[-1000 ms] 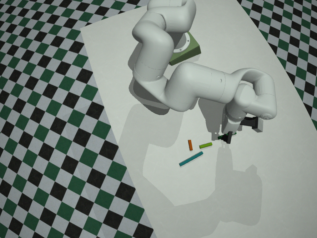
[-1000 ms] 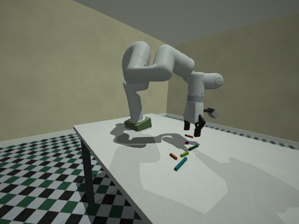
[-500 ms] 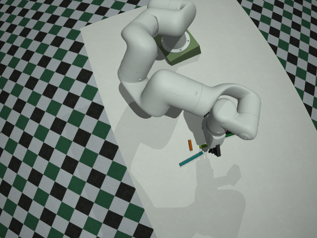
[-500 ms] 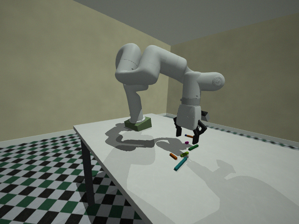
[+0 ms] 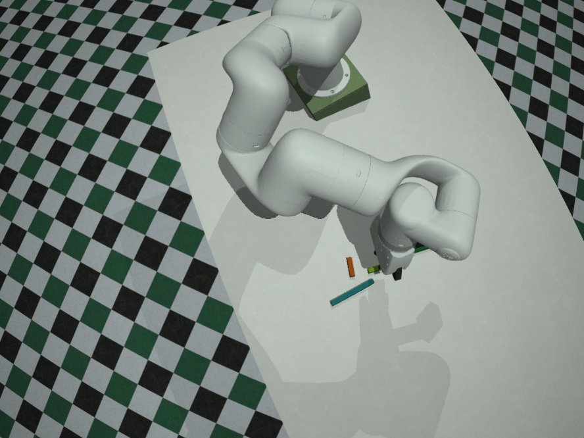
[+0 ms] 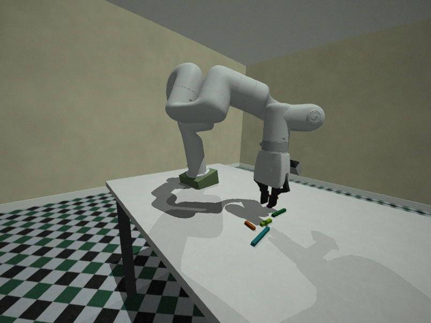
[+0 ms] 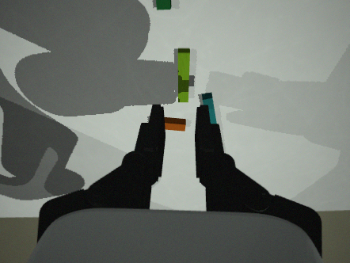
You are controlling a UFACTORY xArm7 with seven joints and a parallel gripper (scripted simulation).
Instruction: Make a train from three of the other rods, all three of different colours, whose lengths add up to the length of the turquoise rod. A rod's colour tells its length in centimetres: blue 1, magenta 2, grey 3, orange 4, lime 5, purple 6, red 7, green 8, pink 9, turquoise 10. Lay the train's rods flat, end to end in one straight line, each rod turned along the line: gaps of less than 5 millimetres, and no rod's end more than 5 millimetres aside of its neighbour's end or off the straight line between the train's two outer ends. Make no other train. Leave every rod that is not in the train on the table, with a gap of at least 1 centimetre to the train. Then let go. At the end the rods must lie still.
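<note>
The lime rod lies 8 cm below my hand. The rest, counted from my hand: green rod: 10 cm to the left, 8 cm below, 1 cm behind; then orange rod: 8 cm below, 6 cm to the right, 2 cm behind; then turquoise rod: 8 cm below, 7 cm to the right, 3 cm ahead.
</note>
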